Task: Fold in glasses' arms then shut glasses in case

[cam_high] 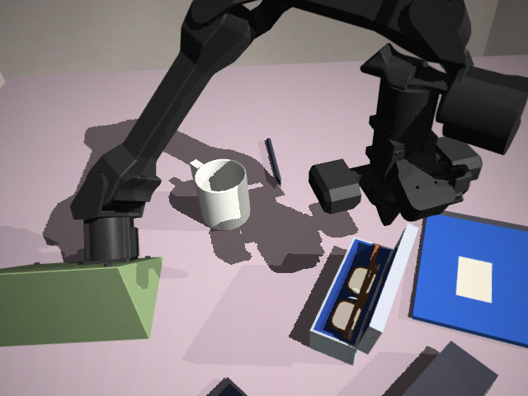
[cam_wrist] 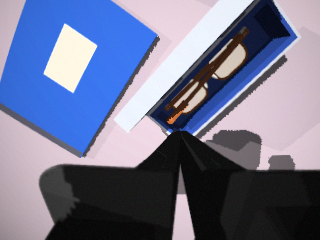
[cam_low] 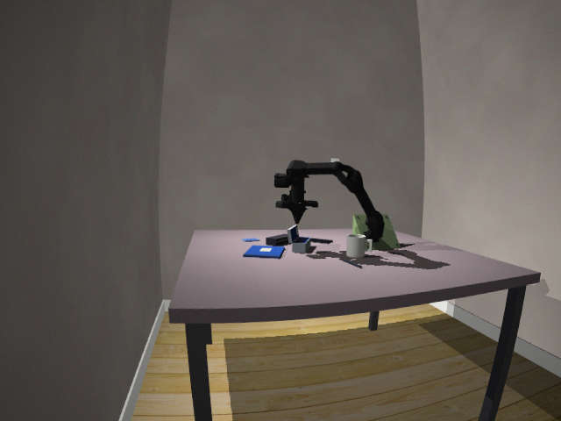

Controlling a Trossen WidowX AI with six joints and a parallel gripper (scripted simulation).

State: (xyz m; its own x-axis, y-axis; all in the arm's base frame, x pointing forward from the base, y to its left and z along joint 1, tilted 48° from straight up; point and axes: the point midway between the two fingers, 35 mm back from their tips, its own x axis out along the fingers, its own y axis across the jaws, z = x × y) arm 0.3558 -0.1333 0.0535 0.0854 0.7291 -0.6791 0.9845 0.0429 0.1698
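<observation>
The glasses case lid lies 6 cm to the right of my hand and 9 cm below it. The rest, counted from my hand: dark grey box (1 cm ahead, 19 cm to the right, 14 cm below); then white mug (21 cm behind, 17 cm to the left, 12 cm below); then glasses case (2 cm behind, 5 cm to the right, 11 cm below).
</observation>
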